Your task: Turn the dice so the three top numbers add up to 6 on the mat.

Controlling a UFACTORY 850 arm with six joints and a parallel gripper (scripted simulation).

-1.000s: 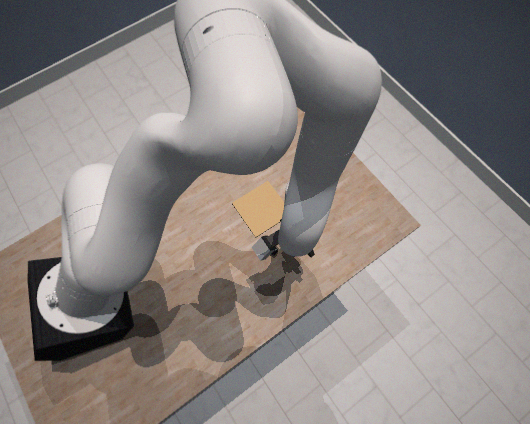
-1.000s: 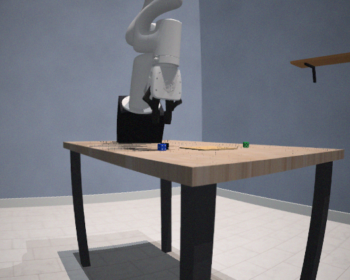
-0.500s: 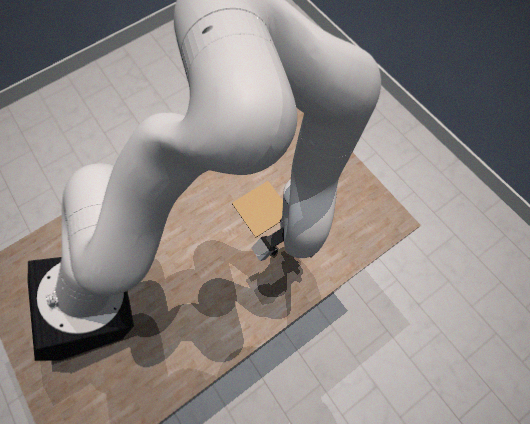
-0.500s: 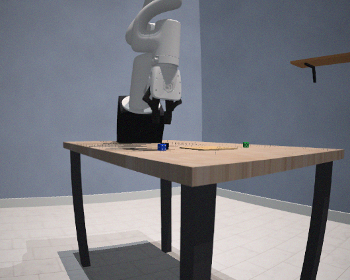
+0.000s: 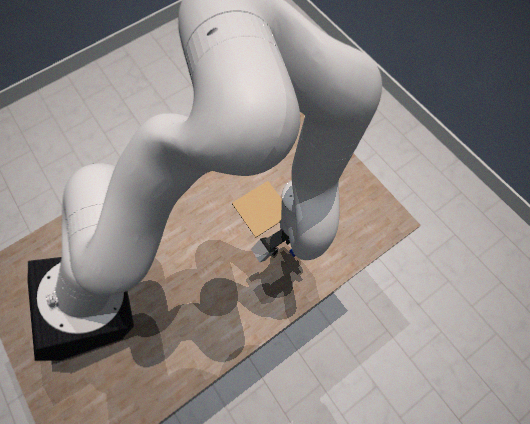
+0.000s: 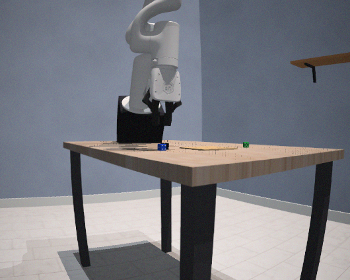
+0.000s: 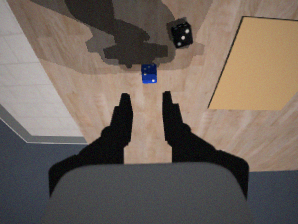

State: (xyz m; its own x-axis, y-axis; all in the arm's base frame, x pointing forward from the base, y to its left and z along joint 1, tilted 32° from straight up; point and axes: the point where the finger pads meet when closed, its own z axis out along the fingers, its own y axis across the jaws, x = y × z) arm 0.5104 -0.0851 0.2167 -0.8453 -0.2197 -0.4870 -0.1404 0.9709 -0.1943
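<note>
Right now the blue die is 8 cm below my hand. Round my hand: black die: 8 cm below, 5 cm behind, 3 cm to the left; then tan mat: 17 cm to the left, 9 cm below, 2 cm behind; then green die: 34 cm to the left, 8 cm below, 2 cm behind.
</note>
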